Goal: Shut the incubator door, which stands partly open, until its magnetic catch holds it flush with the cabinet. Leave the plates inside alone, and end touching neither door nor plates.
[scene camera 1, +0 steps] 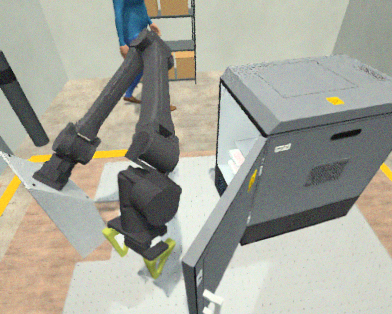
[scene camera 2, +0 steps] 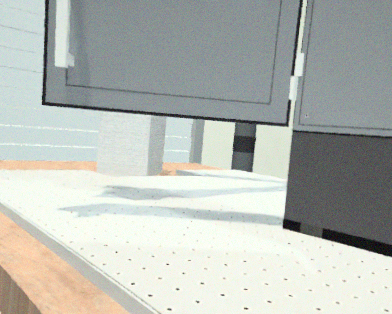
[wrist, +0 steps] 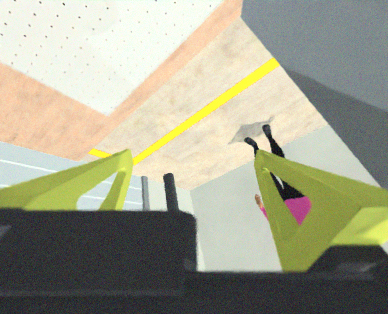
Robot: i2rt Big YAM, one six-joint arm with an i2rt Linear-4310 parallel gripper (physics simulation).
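Where they show: gripper, fingertip midpoint: (scene camera 1: pixel 139 265) (wrist: pixel 193 156); arm's base at its link origin: (scene camera 1: pixel 50 180).
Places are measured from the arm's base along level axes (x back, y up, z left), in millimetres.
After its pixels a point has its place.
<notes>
The grey incubator cabinet (scene camera 1: pixel 325 145) {z 87, x -788, y 140 mm} (scene camera 2: pixel 345 75) {z 41, x -676, y -103 mm} stands at the right. Its door (scene camera 1: pixel 227 230) {z -170, x -544, y 116 mm} (scene camera 2: pixel 175 50) {z -136, x -559, y -84 mm} stands wide open on its hinges, swung out from the cabinet front. A white handle (scene camera 1: pixel 212 302) {z -272, x -527, y 14 mm} (scene camera 2: pixel 62 35) {z -271, x -545, y -89 mm} is near the door's free edge. Pale plates (scene camera 1: pixel 236 159) {z 227, x -577, y -63 mm} show partly inside the cabinet, behind the door's hinge edge. My gripper (scene camera 1: pixel 139 265) {z -233, x -373, y 48 mm} (wrist: pixel 193 156) {z -233, x -373, y 48 mm} is open and empty, with yellow-green fingers. In scene camera 1 it hangs left of the door, with a gap between them. It does not show in scene camera 2. A large grey surface fills the wrist view's upper right.
The perforated board (scene camera 1: pixel 310 280) {z -83, x -854, y -308 mm} (scene camera 2: pixel 210 260) {z -149, x -717, y -308 mm} lies under the cabinet and door. A pale grey pedestal (scene camera 1: pixel 65 210) {z -65, x -65, y -55 mm} (scene camera 2: pixel 125 145) {z -45, x -79, y -239 mm} carries the arm's base. A person in blue (scene camera 1: pixel 131 25) stands behind the arm, near a shelf rack (scene camera 1: pixel 194 45). A dark post (scene camera 1: pixel 25 105) is at the left.
</notes>
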